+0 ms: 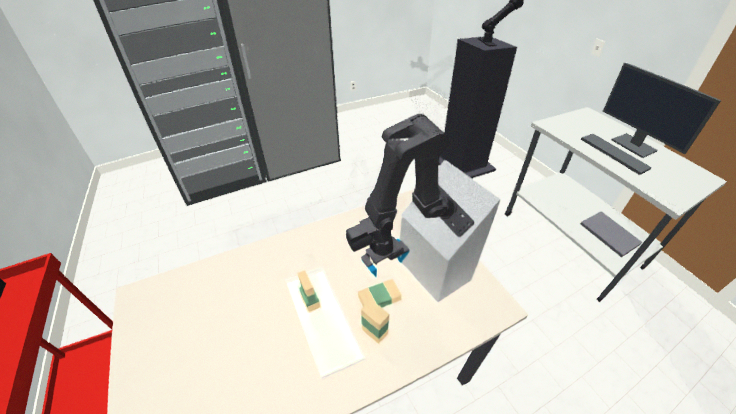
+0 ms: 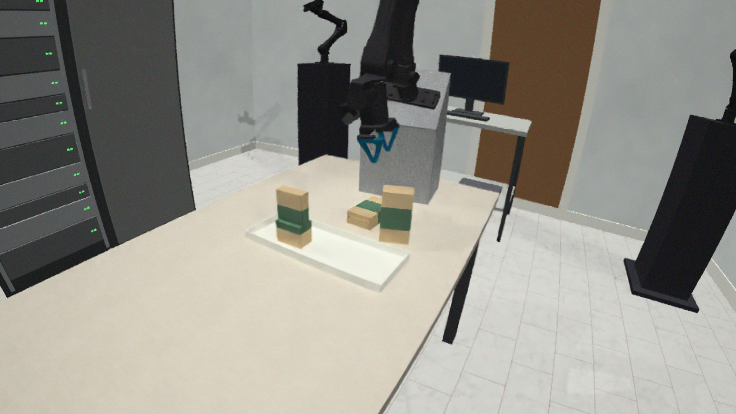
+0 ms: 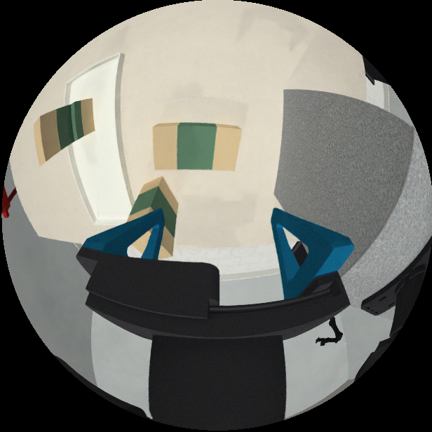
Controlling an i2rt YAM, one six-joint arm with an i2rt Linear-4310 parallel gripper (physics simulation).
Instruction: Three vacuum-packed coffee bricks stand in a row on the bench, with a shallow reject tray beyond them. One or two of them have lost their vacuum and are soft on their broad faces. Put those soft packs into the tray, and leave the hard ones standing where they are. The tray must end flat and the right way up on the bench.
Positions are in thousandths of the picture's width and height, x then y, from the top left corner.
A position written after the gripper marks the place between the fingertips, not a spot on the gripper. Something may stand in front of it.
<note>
In view: the gripper (image 2: 518, 378) and a white tray (image 2: 493, 632).
The white tray shows as well in image 1 (image 1: 454, 839) and in image 3 (image 3: 226, 372). The gripper shows as well in image 1 (image 1: 526, 651) and in image 3 (image 3: 503, 494).
</note>
